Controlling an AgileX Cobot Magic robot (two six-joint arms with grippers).
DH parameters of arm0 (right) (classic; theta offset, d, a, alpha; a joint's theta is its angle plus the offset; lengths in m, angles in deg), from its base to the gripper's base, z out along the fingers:
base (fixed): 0 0 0 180
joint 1: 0 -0.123 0 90
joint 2: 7.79 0 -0.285 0
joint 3: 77.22 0 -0.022 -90
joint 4: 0 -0.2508 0 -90
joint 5: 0 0 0.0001 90
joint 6: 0 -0.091 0 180
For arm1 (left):
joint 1: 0 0.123 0 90
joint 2: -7.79 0 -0.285 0
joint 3: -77.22 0 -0.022 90
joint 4: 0 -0.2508 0 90
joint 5: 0 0 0.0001 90
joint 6: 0 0.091 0 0
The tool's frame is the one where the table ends.
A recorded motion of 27 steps. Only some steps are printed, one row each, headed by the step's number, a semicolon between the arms.
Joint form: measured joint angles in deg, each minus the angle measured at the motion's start. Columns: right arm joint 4, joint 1, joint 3, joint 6, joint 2, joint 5; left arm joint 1, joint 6, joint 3, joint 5, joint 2, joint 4.
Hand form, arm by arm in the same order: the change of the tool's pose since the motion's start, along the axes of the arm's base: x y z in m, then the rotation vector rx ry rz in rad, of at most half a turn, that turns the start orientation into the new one. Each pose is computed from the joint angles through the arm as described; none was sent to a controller.
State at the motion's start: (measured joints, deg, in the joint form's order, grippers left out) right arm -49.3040 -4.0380 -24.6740 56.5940 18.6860 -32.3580; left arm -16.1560 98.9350 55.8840 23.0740 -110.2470 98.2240
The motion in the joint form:
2: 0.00 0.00 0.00 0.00 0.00 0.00; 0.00 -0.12 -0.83 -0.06 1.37 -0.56
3: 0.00 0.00 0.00 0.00 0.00 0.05; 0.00 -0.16 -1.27 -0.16 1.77 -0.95
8: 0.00 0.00 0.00 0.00 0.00 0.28; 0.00 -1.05 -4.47 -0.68 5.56 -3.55
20: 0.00 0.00 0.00 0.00 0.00 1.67; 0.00 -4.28 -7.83 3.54 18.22 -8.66
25: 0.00 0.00 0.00 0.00 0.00 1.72; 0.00 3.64 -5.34 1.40 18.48 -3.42
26: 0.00 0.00 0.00 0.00 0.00 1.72; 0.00 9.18 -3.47 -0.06 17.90 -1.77
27: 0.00 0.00 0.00 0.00 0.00 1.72; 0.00 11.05 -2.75 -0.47 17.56 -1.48
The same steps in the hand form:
2: 0.0000 0.0000 0.0000 0.0000 0.0000 0.0000; -0.0039 0.0012 0.0051 0.0032 -0.0098 -0.0053
3: 0.0000 0.0000 0.0001 0.0002 -0.0006 -0.0006; -0.0059 0.0019 0.0056 0.0087 -0.0101 -0.0089
8: 0.0002 -0.0003 0.0003 0.0009 -0.0031 -0.0036; -0.0209 0.0068 0.0145 0.0335 -0.0208 -0.0267
20: 0.0012 -0.0016 0.0017 0.0055 -0.0187 -0.0217; -0.0514 0.0092 0.0734 -0.0282 -0.1522 -0.1039
25: 0.0012 -0.0017 0.0018 0.0057 -0.0192 -0.0223; -0.0401 0.0092 0.0888 -0.0023 -0.2672 -0.0960
26: 0.0012 -0.0017 0.0018 0.0057 -0.0192 -0.0223; -0.0318 0.0091 0.0949 0.0462 -0.3395 -0.1134
27: 0.0012 -0.0017 0.0018 0.0057 -0.0192 -0.0223; -0.0287 0.0089 0.0965 0.0655 -0.3633 -0.1234

